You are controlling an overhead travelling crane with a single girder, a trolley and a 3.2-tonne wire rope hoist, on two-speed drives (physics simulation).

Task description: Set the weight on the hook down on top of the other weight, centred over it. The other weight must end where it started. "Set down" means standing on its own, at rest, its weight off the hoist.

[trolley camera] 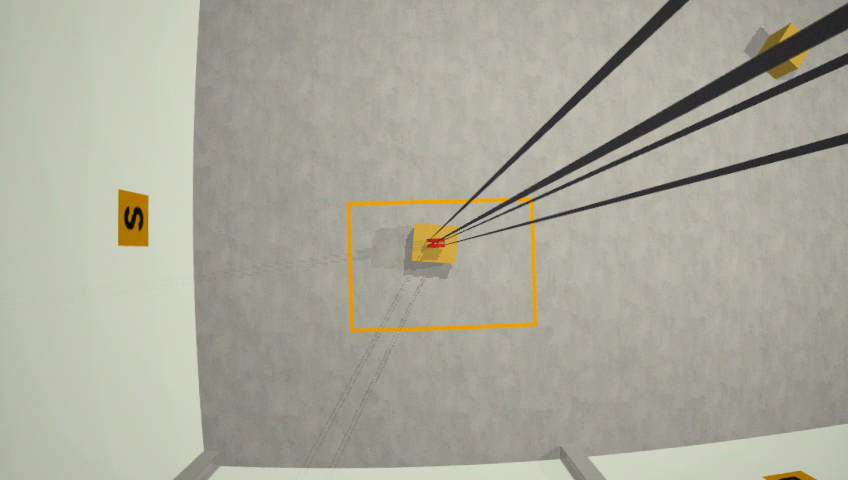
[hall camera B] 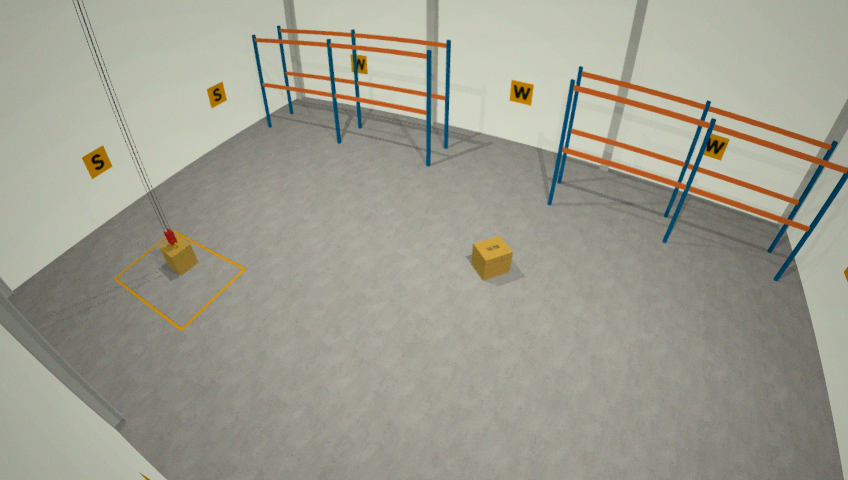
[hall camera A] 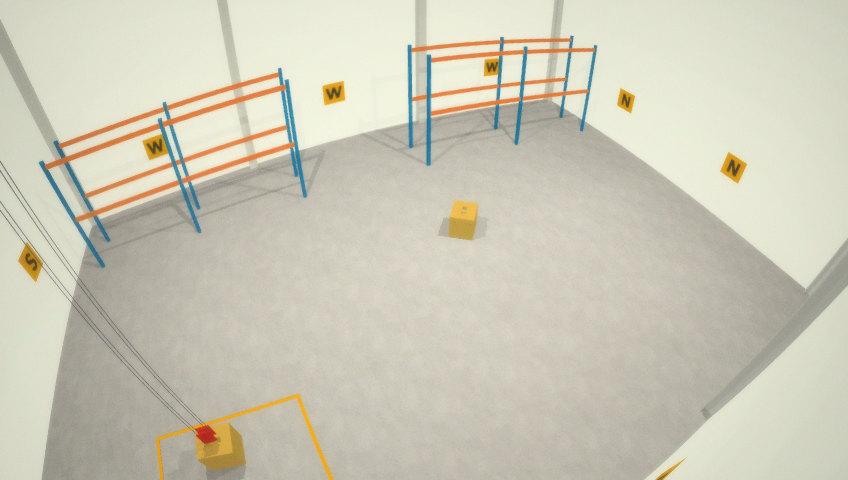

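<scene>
The yellow weight on the hook (hall camera A: 223, 456) (hall camera B: 180, 259) (trolley camera: 419, 234) is inside the outlined yellow rectangle (hall camera A: 261, 406) (hall camera B: 214, 298) (trolley camera: 349, 267). It looks a little above the floor, with its shadow close by; the gap is hard to judge. The red hook block, my gripper (hall camera A: 206, 434) (hall camera B: 170, 237) (trolley camera: 435, 243), is at its top, and the weight is on it. In the trolley camera the ropes run slanting to the upper right. The other yellow weight (hall camera A: 462, 227) (hall camera B: 492, 264) (trolley camera: 788, 32) stands on the floor well apart, partly behind ropes in the trolley camera.
Two blue and orange racks stand along the W wall, one (hall camera A: 428, 136) (hall camera B: 428, 136) on one side and one (hall camera A: 89, 242) (hall camera B: 793, 252) on the other. The S wall (hall camera B: 35, 208) (trolley camera: 89, 327) is near the outlined rectangle.
</scene>
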